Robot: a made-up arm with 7 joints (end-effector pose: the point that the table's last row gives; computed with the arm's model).
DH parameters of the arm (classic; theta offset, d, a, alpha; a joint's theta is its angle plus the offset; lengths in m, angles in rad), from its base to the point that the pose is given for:
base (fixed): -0.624 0 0.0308 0
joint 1: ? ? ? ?
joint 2: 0 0.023 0.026 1.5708
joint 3: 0 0.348 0.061 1.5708
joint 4: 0 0.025 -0.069 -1.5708
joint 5: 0 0.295 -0.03 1.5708
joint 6: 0 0.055 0.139 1.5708
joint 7: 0.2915 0 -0.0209 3.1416
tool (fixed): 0.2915 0.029 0 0
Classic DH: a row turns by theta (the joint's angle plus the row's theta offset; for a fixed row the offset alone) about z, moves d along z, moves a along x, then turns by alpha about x.
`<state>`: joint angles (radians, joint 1 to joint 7).
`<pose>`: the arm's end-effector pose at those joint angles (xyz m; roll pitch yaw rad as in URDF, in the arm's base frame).
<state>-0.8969 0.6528 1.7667 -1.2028 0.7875 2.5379 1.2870</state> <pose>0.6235 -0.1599 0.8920 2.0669 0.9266 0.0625</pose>
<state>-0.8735 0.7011 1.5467 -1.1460 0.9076 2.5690 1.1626</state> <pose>0.6460 -0.2366 0.8115 2.1307 0.9847 -0.0926</pose>
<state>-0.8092 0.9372 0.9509 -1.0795 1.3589 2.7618 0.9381</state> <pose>0.6073 -0.3938 0.5113 2.0485 1.4491 -0.7658</pose>
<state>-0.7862 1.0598 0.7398 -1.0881 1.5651 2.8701 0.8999</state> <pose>0.5512 -0.4120 0.3901 -0.3077 1.3867 2.9468</pose>
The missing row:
joint 1: 0.624 0.472 0.01 -1.5708
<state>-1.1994 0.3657 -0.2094 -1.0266 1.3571 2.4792 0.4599</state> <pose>0.0067 -0.5691 0.9024 1.5434 0.1187 -2.3248</pose>
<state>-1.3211 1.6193 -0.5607 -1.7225 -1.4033 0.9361 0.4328</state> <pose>-0.1501 -0.4554 0.0451 -3.0718 0.3509 -2.6847</pose>
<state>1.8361 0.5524 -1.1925 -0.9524 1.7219 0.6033 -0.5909</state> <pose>0.1924 0.5273 0.8684 1.0194 -0.4074 2.0715</pose>
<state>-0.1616 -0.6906 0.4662 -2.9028 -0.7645 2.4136 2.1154</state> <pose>0.2961 0.1788 0.7024 0.3306 -0.7688 -1.4513</pose>
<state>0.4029 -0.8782 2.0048 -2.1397 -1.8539 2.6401 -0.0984</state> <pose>-0.4029 0.1369 0.4294 -0.3282 1.3907 -1.8383</pose>
